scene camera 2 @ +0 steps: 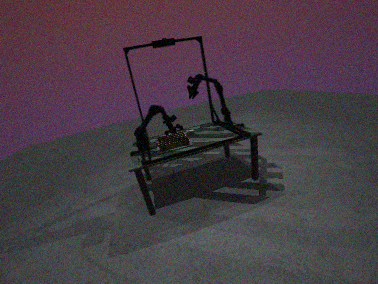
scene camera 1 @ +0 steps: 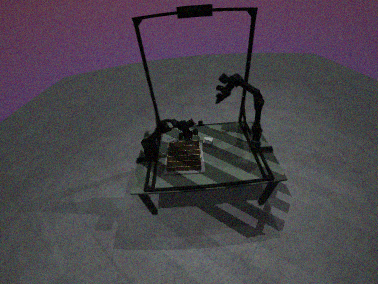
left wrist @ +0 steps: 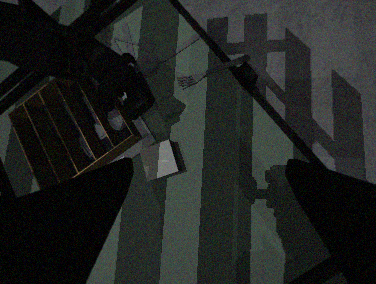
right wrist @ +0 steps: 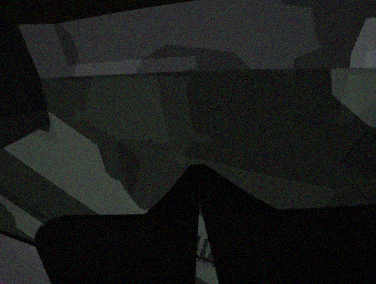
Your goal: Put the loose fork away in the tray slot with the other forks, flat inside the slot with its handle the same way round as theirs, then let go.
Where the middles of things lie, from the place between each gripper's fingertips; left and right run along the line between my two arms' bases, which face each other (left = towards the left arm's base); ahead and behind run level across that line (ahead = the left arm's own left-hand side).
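My left gripper is now 33 cm to the left of the wooden cutlery tray (scene camera 1: 186,162), 25 cm short of it, and 34 cm higher than it.
As for my right hand, it is now 8 cm to the left of the wooden cutlery tray and 22 cm short of it, and it sits 2 cm below the tray.
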